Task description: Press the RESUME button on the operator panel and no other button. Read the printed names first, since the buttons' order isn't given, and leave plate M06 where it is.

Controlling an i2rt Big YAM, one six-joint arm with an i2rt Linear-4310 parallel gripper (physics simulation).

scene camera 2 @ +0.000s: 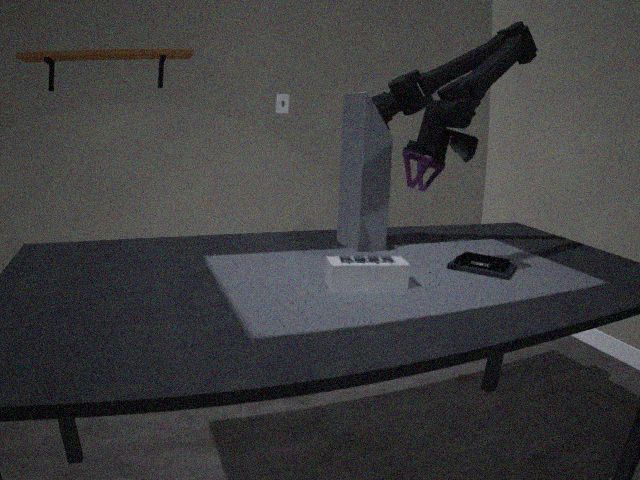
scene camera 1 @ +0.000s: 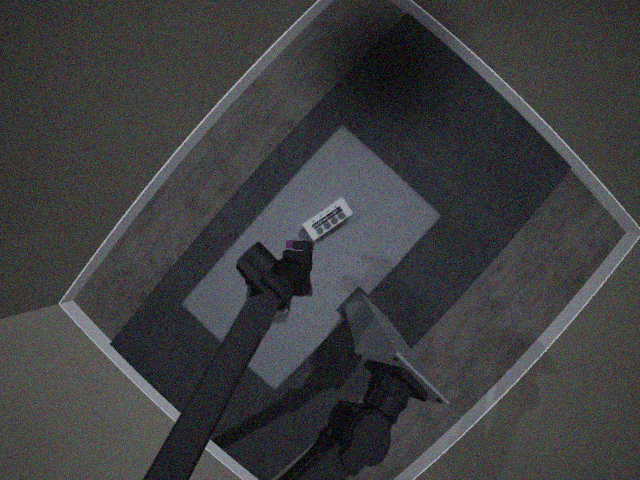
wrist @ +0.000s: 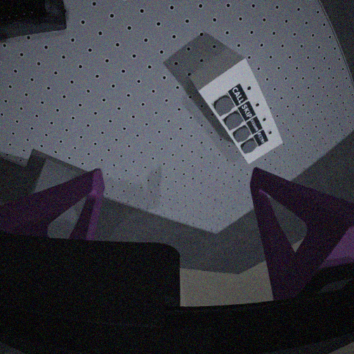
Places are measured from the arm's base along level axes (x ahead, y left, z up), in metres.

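Pixels of known places: gripper, fingertip midpoint: [scene camera 2: 416, 189] [scene camera 1: 306, 260]; arm's base, link origin: [scene camera 2: 369, 116] [scene camera 1: 395, 375].
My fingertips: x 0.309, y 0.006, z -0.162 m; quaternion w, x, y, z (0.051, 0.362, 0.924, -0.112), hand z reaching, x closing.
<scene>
Ahead of a thing's pixels: the offset from my fingertips to its top centre. Level surfaces: height alone.
The operator panel @[dx +0.057, dy -0.127, dz -0.142 m] [scene camera 1: 327, 219] [scene camera 2: 367, 276] [wrist: 245, 75] is a white box standing on the pale board. Its top carries a row of round grey buttons with dark name labels. In the wrist view the CALL button [wrist: 221, 105] and the SKIP button [wrist: 233, 119] can be read; the names at the third button [wrist: 241, 133] and the end button [wrist: 248, 146] are too small to read surely. The dark plate @[dx -0.008, dy +0.216, dz -0.172 m] [scene camera 2: 481, 264] [wrist: 30, 15] lies on the board; its print is not legible, and the arm hides it in scene camera 1. My gripper [scene camera 2: 417, 187] [wrist: 176, 176] is open and empty, high above the board.
The pale perforated board @[dz -0.199 m] [scene camera 1: 341, 160] [scene camera 2: 289, 310] [wrist: 125, 90] lies on the dark table @[dz -0.211 m] [scene camera 1: 465, 155] [scene camera 2: 129, 320]. A tall grey column [scene camera 1: 374, 330] [scene camera 2: 361, 170] carries the arm at the board's back edge. A wooden shelf [scene camera 2: 103, 54] hangs on the wall.
</scene>
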